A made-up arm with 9 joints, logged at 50 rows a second.
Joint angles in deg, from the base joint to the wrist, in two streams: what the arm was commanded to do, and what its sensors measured. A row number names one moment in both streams.
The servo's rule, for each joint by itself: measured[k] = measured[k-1] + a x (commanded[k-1-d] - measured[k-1]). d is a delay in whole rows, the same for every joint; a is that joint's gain. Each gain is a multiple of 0.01, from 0.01 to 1. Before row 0 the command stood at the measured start. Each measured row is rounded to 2 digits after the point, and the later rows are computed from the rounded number. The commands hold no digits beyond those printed.
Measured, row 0:
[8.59 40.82 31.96 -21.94 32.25 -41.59 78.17 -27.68 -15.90]
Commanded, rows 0 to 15:
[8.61 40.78 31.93 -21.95 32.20 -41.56 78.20 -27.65 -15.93]
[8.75 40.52 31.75 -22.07 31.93 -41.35 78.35 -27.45 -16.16]
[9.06 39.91 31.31 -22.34 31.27 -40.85 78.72 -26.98 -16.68]
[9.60 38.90 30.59 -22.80 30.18 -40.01 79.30 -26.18 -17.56]
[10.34 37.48 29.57 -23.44 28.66 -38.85 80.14 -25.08 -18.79]
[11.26 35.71 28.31 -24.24 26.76 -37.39 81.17 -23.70 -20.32]
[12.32 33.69 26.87 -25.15 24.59 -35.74 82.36 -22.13 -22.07]
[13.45 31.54 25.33 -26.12 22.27 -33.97 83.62 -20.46 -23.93]
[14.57 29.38 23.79 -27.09 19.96 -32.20 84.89 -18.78 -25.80]
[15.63 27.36 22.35 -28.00 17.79 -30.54 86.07 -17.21 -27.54]
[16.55 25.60 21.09 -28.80 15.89 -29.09 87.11 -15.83 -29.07]
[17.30 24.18 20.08 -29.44 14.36 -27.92 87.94 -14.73 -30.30]
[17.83 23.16 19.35 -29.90 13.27 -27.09 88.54 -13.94 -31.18]
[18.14 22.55 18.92 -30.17 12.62 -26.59 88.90 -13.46 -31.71]
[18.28 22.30 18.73 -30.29 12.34 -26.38 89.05 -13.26 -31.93]
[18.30 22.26 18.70 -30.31 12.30 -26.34 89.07 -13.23 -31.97]
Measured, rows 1 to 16:
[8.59 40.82 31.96 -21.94 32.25 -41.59 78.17 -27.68 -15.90]
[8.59 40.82 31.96 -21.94 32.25 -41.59 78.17 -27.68 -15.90]
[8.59 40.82 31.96 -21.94 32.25 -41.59 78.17 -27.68 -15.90]
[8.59 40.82 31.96 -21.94 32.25 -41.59 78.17 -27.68 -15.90]
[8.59 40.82 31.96 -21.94 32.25 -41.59 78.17 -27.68 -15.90]
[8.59 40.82 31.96 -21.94 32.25 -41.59 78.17 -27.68 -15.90]
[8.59 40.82 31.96 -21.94 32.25 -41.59 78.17 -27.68 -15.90]
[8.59 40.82 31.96 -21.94 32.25 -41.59 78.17 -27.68 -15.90]
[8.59 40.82 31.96 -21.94 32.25 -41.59 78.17 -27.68 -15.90]
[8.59 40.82 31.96 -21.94 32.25 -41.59 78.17 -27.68 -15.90]
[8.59 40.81 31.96 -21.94 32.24 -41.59 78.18 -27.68 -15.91]
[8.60 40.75 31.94 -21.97 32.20 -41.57 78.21 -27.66 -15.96]
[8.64 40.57 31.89 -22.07 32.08 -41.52 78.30 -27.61 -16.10]
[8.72 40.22 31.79 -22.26 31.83 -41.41 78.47 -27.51 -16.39]
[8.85 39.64 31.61 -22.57 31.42 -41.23 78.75 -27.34 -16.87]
[9.04 38.81 31.35 -23.00 30.81 -40.96 79.16 -27.09 -17.56]
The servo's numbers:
d 10
a 0.08 0.21 0.08 0.26 0.13 0.07 0.17 0.07 0.20

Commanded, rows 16 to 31:
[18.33 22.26 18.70 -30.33 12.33 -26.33 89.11 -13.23 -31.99]
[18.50 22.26 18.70 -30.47 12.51 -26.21 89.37 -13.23 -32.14]
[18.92 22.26 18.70 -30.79 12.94 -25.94 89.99 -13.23 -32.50]
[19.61 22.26 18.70 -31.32 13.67 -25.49 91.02 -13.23 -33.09]
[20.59 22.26 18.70 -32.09 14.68 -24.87 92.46 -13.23 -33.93]
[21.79 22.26 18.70 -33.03 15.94 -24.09 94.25 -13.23 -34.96]
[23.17 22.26 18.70 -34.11 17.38 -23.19 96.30 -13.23 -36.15]
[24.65 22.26 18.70 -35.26 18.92 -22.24 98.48 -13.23 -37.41]
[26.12 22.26 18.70 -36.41 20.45 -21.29 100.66 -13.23 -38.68]
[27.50 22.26 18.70 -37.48 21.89 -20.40 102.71 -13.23 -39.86]
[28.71 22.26 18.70 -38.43 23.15 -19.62 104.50 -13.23 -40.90]
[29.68 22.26 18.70 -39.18 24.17 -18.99 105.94 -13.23 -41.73]
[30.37 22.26 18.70 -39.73 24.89 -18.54 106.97 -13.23 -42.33]
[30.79 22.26 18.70 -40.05 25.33 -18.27 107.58 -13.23 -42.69]
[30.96 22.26 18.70 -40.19 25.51 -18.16 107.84 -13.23 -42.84]
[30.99 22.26 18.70 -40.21 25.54 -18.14 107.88 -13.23 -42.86]
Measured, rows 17 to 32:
[9.30 37.73 30.99 -23.56 30.00 -40.59 79.70 -26.74 -18.46]
[9.63 36.43 30.54 -24.23 29.00 -40.13 80.37 -26.30 -19.55]
[10.03 34.95 30.00 -24.97 27.82 -39.57 81.14 -25.77 -20.80]
[10.48 33.36 29.39 -25.76 26.52 -38.94 81.98 -25.17 -22.15]
[10.97 31.73 28.73 -26.55 25.14 -38.25 82.85 -24.52 -23.53]
[11.48 30.14 28.04 -27.30 23.74 -37.53 83.72 -23.83 -24.88]
[11.99 28.67 27.34 -27.98 22.38 -36.80 84.54 -23.14 -26.14]
[12.48 27.38 26.67 -28.55 21.11 -36.09 85.28 -22.46 -27.25]
[12.94 26.31 26.03 -29.00 19.97 -35.41 85.92 -21.82 -28.19]
[13.37 25.46 25.44 -29.34 18.97 -34.78 86.46 -21.22 -28.95]
[13.77 24.79 24.90 -29.60 18.11 -34.19 86.91 -20.66 -29.56]
[14.15 24.26 24.40 -29.83 17.38 -33.63 87.33 -20.14 -30.08]
[14.53 23.84 23.94 -30.08 16.80 -33.09 87.78 -19.66 -30.56]
[14.94 23.51 23.52 -30.40 16.39 -32.56 88.33 -19.21 -31.07]
[15.39 23.25 23.13 -30.84 16.17 -32.02 89.03 -18.79 -31.64]
[15.90 23.04 22.78 -31.41 16.14 -31.46 89.92 -18.40 -32.30]

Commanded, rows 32 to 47:
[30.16 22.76 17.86 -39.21 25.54 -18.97 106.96 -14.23 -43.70]
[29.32 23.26 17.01 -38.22 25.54 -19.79 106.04 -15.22 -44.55]
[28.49 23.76 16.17 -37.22 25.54 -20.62 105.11 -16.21 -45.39]
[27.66 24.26 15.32 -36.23 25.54 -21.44 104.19 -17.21 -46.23]
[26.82 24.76 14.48 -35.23 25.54 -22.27 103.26 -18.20 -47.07]
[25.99 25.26 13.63 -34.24 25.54 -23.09 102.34 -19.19 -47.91]
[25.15 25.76 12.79 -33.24 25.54 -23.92 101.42 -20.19 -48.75]
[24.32 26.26 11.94 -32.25 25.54 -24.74 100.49 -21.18 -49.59]
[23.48 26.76 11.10 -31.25 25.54 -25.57 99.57 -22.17 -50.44]
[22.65 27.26 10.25 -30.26 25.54 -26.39 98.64 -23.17 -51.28]
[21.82 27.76 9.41 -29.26 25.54 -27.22 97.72 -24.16 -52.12]
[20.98 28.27 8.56 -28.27 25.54 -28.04 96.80 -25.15 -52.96]
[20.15 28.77 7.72 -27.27 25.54 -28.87 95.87 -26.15 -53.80]
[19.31 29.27 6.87 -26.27 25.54 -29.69 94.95 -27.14 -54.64]
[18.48 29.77 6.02 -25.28 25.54 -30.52 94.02 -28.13 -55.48]
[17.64 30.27 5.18 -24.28 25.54 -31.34 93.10 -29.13 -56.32]
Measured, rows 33 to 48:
[16.48 22.88 22.45 -32.11 16.30 -30.88 91.00 -18.04 -33.07]
[17.13 22.75 22.15 -32.93 16.64 -30.28 92.27 -17.70 -33.94]
[17.85 22.65 21.87 -33.83 17.14 -29.65 93.70 -17.39 -34.89]
[18.62 22.57 21.62 -34.78 17.76 -29.00 95.23 -17.10 -35.88]
[19.43 22.50 21.39 -35.73 18.46 -28.34 96.81 -16.83 -36.88]
[20.25 22.45 21.17 -36.63 19.20 -27.69 98.36 -16.58 -37.85]
[21.06 22.41 20.97 -37.44 19.94 -27.05 99.82 -16.35 -38.75]
[21.84 22.38 20.79 -38.12 20.64 -26.44 101.14 -16.13 -39.54]
[22.57 22.35 20.62 -38.66 21.27 -25.86 102.28 -15.93 -40.20]
[23.24 22.33 20.47 -39.06 21.83 -25.32 103.23 -15.74 -40.73]
[23.79 22.42 20.26 -39.10 22.31 -24.88 103.86 -15.63 -41.32]
[24.23 22.60 20.00 -38.87 22.73 -24.52 104.23 -15.60 -41.97]
[24.57 22.84 19.69 -38.44 23.10 -24.25 104.38 -15.64 -42.65]
[24.82 23.14 19.34 -37.87 23.42 -24.05 104.35 -15.75 -43.37]
[24.98 23.48 18.95 -37.18 23.70 -23.93 104.16 -15.92 -44.11]
[25.06 23.85 18.52 -36.42 23.94 -23.87 103.85 -16.15 -44.87]

